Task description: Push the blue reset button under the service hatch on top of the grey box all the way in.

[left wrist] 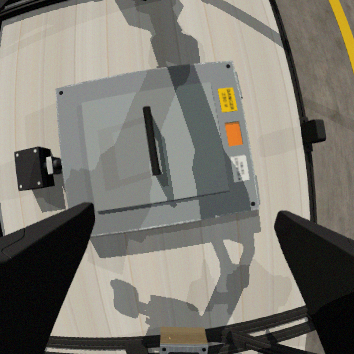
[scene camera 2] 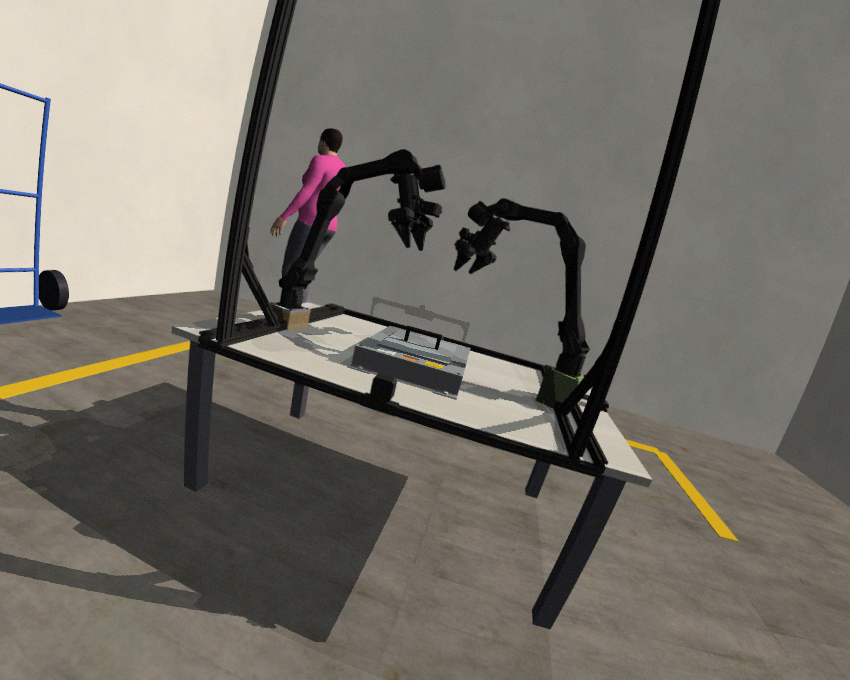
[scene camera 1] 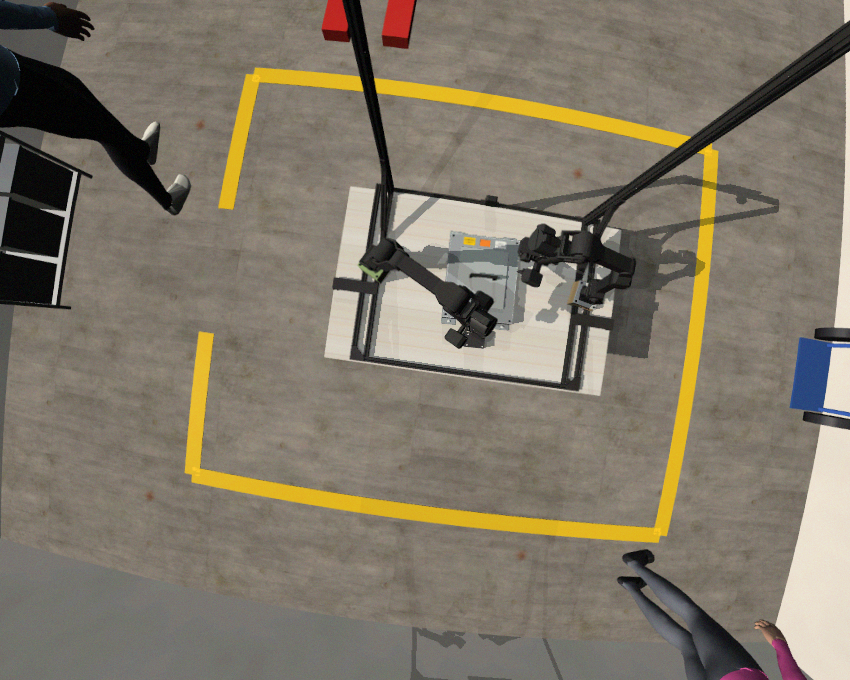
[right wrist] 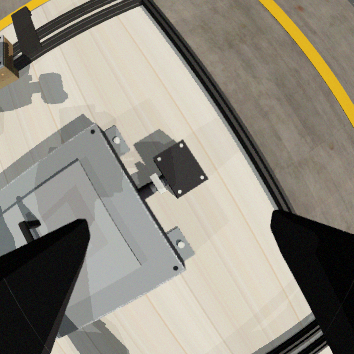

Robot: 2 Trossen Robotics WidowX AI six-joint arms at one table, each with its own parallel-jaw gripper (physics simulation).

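The grey box (scene camera 1: 460, 263) (scene camera 2: 404, 368) (left wrist: 72, 130) (right wrist: 122, 205) lies on the table. Its service hatch (left wrist: 120, 150) (right wrist: 107, 250) is closed and lies flat in the top, with an upright black handle (scene camera 1: 484, 275) (scene camera 2: 423, 338) (left wrist: 151, 140) (right wrist: 27, 230). The blue reset button does not show in any view; the area under the hatch is hidden. My left gripper (scene camera 2: 414, 244) (left wrist: 187, 216) is open and empty, pointing down high above the box. My right gripper (scene camera 2: 465, 269) (right wrist: 180, 224) is open and empty, tilted, high above the table by the box's bracket side.
A black block (left wrist: 34, 168) (right wrist: 181, 169) sits beside the box, by a short dark fitting. Yellow (left wrist: 226, 100), orange (left wrist: 234, 133) and white (left wrist: 240, 168) labels line the opposite edge. Black frame rails border the table. A person in pink (scene camera 2: 322, 177) stands behind the table.
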